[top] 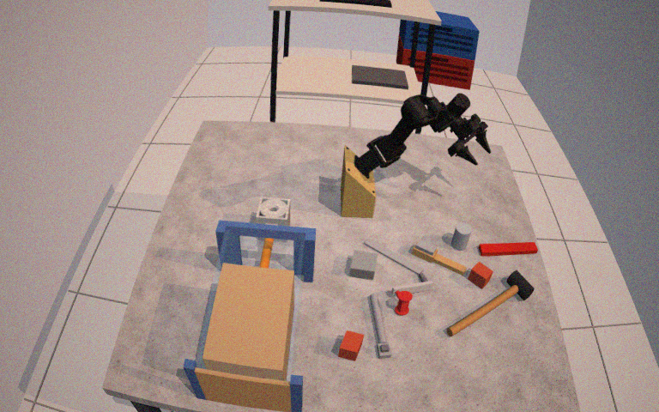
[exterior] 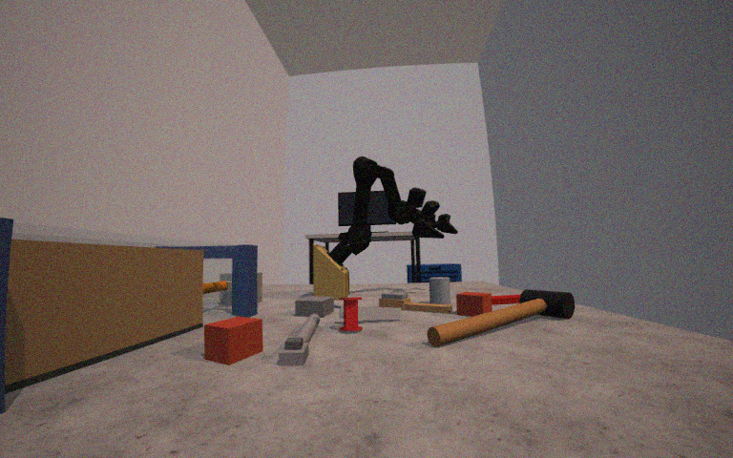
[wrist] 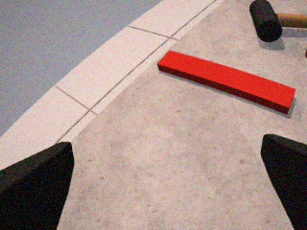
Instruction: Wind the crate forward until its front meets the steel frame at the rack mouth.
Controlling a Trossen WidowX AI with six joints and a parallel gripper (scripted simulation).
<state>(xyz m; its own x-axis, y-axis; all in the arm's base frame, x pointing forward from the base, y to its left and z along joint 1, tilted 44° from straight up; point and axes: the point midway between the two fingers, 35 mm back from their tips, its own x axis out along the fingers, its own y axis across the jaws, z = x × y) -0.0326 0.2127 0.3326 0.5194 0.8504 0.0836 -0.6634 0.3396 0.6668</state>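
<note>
Right now my gripper tip is 420 mm short of the grey crank arm, 250 mm to the left of it and 180 mm above it. The rest, counted from my gripper tip: thin grey bar (290 mm to the right, 270 mm ahead, 200 mm below); then grey block (380 mm to the right, 330 mm ahead, 180 mm below); then red bar (220 mm ahead, 190 mm below, 110 mm to the left).
</note>
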